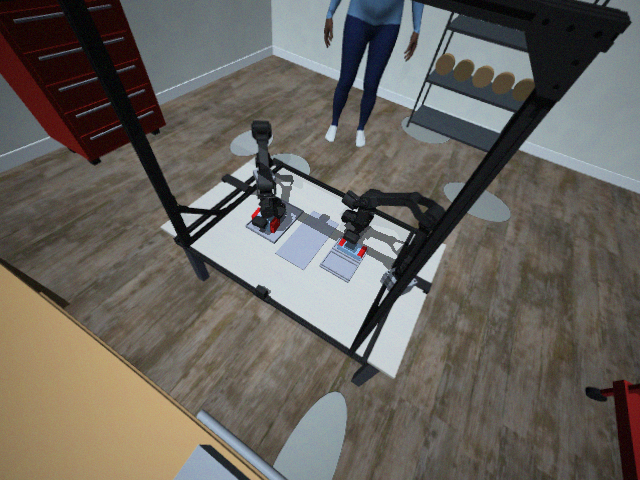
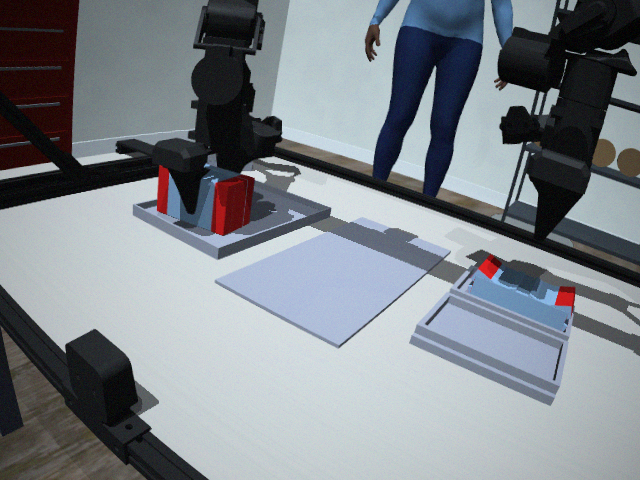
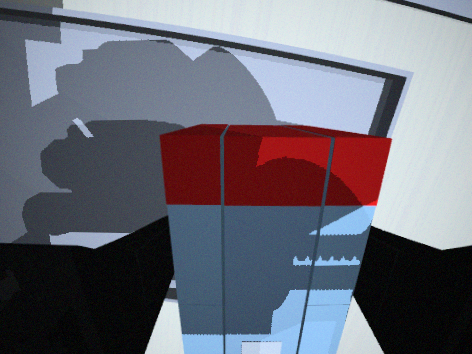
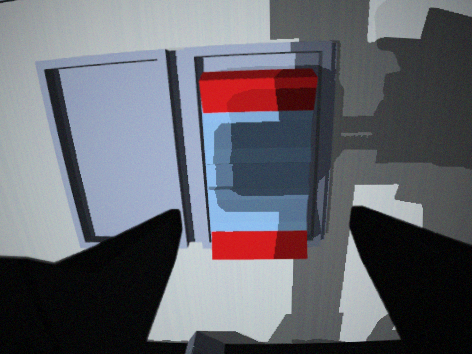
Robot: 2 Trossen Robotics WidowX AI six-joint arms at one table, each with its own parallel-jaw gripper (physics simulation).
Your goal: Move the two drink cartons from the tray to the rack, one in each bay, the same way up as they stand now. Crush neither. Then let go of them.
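Frame: origin at the left arm's base, x up, y left, z back, level; millimetres.
Seen in the pictures: left gripper, between the fingertips: (image 1: 267,223) (image 2: 208,206) (image 3: 253,216); right gripper, between the fingertips: (image 2: 541,232) (image 4: 265,218).
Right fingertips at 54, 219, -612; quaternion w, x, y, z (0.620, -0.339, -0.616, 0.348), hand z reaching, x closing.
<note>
A point is followed by its place in that frame, as x, y, z.
One drink carton (image 1: 274,225) @[6, -82, -374] (image 2: 230,205) @[-9, -80, -372] (image 3: 277,168) @[18, -70, -352], light blue with red ends, stands on its long edge in the grey tray (image 1: 291,212) @[-49, 47, -280] (image 2: 270,235) @[-49, -22, -381] (image 3: 333,102) @[-50, -90, -399]. My left gripper (image 1: 266,220) @[-31, -97, -320] (image 2: 205,200) @[-31, -97, -320] (image 3: 253,216) @[-31, -97, -320] is open, with a finger on each side of this carton. The second carton (image 1: 351,248) @[-14, 211, -623] (image 2: 509,290) @[-15, 183, -620] (image 4: 256,165) @[-14, 216, -611] lies in the far bay of the rack (image 1: 339,267) @[-46, 120, -679] (image 2: 475,354) @[-40, 79, -685] (image 4: 180,140) @[-46, 162, -630]. The near bay is empty. My right gripper (image 1: 352,236) @[54, 219, -612] (image 2: 541,233) @[54, 219, -612] (image 4: 265,218) @[54, 219, -612] is open and hangs a little above that carton, apart from it.
A flat pale mat (image 1: 303,245) @[-51, 18, -498] (image 2: 337,281) @[-52, 18, -508] lies between tray and rack. A black frame (image 1: 128,119) @[559, -470, -304] surrounds the table. A person (image 1: 366,48) (image 2: 442,95) stands behind it. A shelf unit (image 1: 423,90) and a red drawer cabinet (image 1: 109,95) stand farther off.
</note>
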